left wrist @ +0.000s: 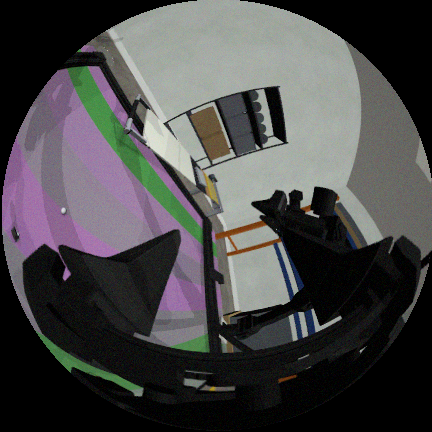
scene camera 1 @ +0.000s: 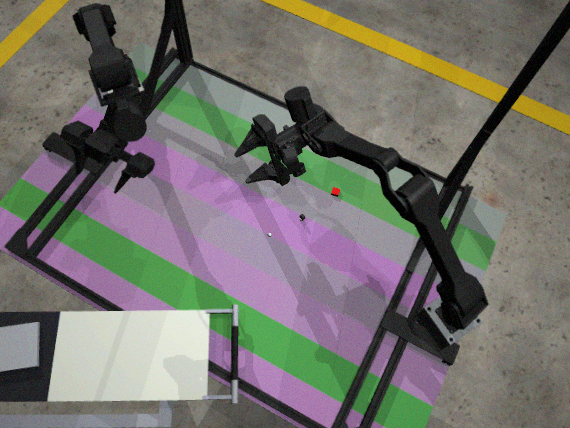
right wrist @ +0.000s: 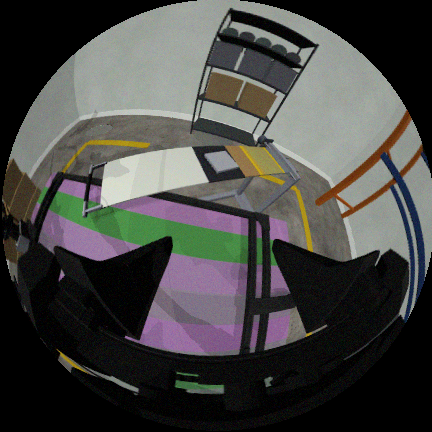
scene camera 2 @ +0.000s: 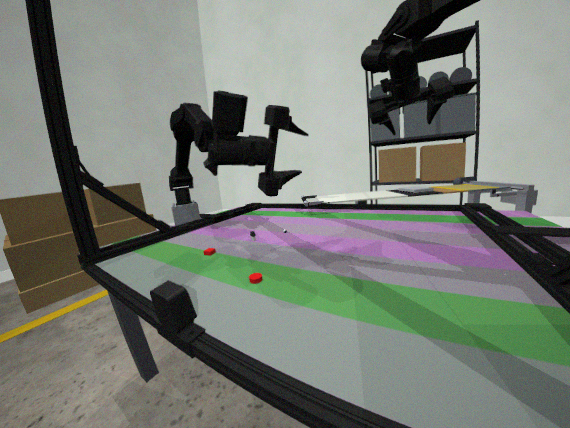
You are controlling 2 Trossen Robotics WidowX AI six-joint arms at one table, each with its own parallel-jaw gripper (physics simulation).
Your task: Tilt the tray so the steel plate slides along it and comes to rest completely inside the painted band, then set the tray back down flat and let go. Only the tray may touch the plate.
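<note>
The long tray (scene camera 1: 130, 355) (scene camera 2: 360, 196) (left wrist: 167, 150) (right wrist: 150, 175) has a cream surface, a dark section and an orange and yellow section; it looks about level. Its handle (scene camera 1: 235, 350) (right wrist: 88, 189) overhangs the table edge. The grey steel plate (scene camera 1: 17, 347) (right wrist: 221, 161) lies on the dark section. The orange and yellow section (scene camera 2: 465, 189) (right wrist: 255, 159) lies beyond it; which section is the painted band I cannot tell. My left gripper (scene camera 1: 242, 168) (scene camera 2: 304, 153) (left wrist: 232, 234) is open and empty above the table. My right gripper (scene camera 1: 80, 168) (scene camera 2: 412, 128) (right wrist: 223, 243) is open and empty, apart from the tray.
On the striped table are a red block (scene camera 1: 335, 191) (scene camera 2: 209, 251), a red disc (scene camera 2: 255, 278), a small dark object (scene camera 1: 302, 217) (scene camera 2: 252, 234) and a white ball (scene camera 1: 269, 234) (left wrist: 63, 210). Black rails edge the table. A shelf unit (scene camera 2: 477, 100) stands behind the tray.
</note>
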